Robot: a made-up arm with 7 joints. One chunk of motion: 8 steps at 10 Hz.
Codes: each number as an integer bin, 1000 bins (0 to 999) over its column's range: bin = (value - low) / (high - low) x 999, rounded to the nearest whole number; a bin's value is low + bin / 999 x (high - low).
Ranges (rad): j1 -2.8..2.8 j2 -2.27..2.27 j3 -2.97..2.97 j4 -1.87..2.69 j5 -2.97..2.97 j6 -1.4..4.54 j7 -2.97..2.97
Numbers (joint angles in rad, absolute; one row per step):
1: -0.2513 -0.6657 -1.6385 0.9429 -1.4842 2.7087 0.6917
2: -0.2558 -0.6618 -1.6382 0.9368 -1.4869 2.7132 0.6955
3: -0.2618 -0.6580 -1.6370 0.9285 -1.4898 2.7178 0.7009
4: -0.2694 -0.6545 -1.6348 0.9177 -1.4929 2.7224 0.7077
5: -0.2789 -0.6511 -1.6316 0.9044 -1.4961 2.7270 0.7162
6: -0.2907 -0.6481 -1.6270 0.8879 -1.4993 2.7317 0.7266
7: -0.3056 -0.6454 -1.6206 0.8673 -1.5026 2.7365 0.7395
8: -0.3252 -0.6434 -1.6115 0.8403 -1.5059 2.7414 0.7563
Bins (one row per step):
1: 455 353 224 616 250 691 616
2: 454 354 224 615 249 692 616
3: 453 355 224 613 249 693 617
4: 451 355 225 611 248 693 619
5: 450 356 225 608 248 694 620
6: 448 357 226 604 247 695 622
7: 445 357 227 600 247 696 624
8: 441 358 228 594 246 697 627

